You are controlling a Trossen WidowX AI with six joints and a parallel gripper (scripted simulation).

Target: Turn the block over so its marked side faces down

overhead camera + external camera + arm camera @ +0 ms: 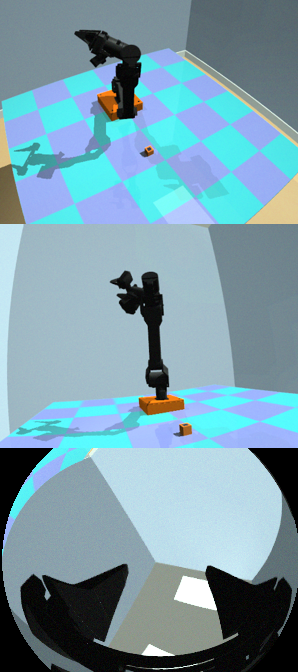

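Right now the orange block is 150 mm ahead of my gripper tip, 210 mm to the left of it and 540 mm below it.
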